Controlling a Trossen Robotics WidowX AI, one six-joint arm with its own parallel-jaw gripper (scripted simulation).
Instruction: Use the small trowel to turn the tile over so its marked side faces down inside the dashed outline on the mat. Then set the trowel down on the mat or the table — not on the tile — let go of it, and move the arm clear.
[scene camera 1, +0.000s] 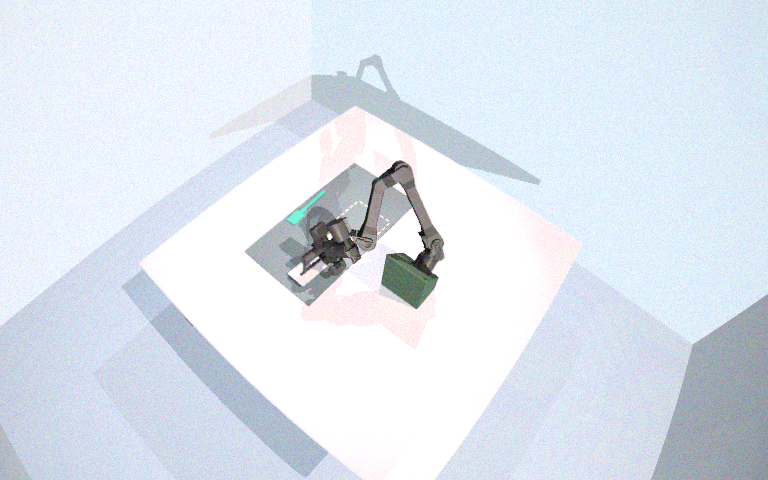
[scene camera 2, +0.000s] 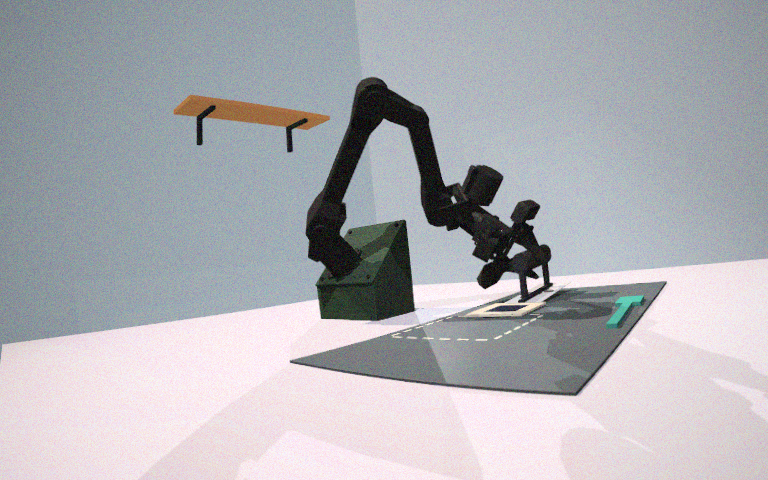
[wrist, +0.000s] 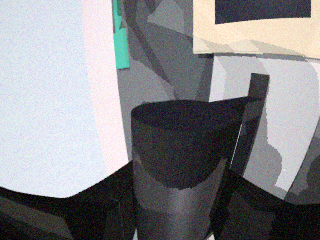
My gripper (scene camera 2: 542, 270) is 84 cm from the lens. A tile (scene camera 2: 498, 309): 75 cm from the lens. A grey mat (scene camera 2: 559, 351) is 46 cm from the lens. The marked spots on the grey mat and the tile are 31 cm apart.
